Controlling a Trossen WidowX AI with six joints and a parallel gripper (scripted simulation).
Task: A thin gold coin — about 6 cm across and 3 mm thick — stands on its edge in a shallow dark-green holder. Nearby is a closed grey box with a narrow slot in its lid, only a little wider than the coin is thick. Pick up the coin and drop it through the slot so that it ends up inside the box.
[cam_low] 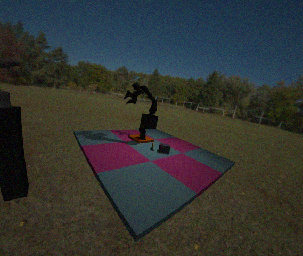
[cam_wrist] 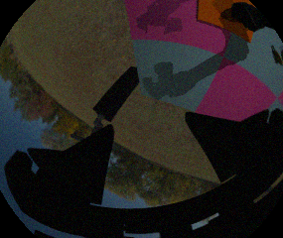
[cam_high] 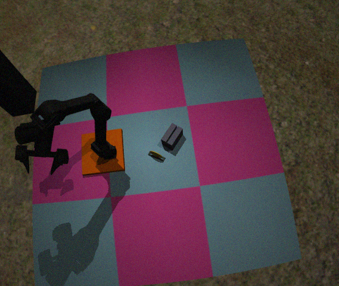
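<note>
Now: the gold coin 400 mm ahead of my gripper tip, 150 mm to the left of it and 380 mm below it.
</note>
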